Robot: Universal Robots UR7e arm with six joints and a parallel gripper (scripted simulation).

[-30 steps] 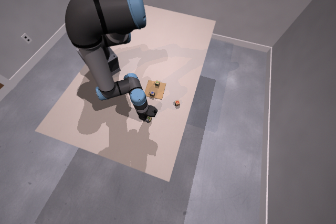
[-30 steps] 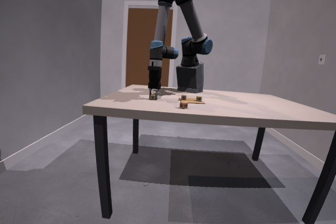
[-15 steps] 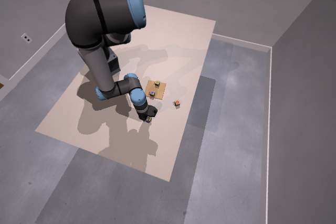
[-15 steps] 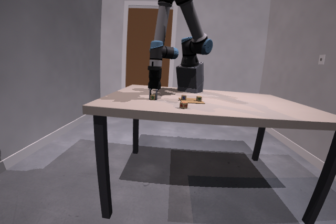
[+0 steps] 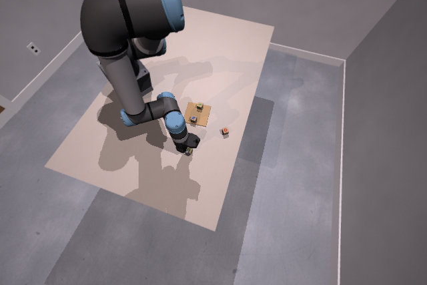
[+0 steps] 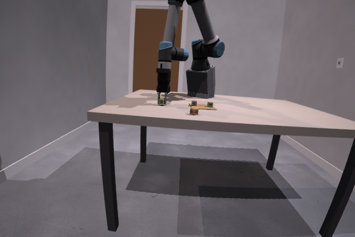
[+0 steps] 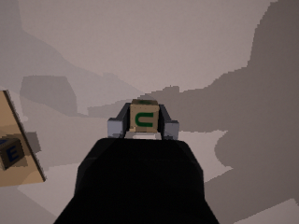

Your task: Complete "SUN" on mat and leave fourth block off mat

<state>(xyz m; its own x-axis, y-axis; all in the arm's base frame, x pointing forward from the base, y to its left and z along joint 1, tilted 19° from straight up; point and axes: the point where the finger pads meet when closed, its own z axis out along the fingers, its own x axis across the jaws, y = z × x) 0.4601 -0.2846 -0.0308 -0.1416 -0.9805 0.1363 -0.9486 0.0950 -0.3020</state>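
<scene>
The tan mat is 24 cm to the left of my hand, 3 cm behind it and 2 cm below it. The rest, counted from my hand: N block: 19 cm to the left, 3 cm behind, 1 cm below.
</scene>
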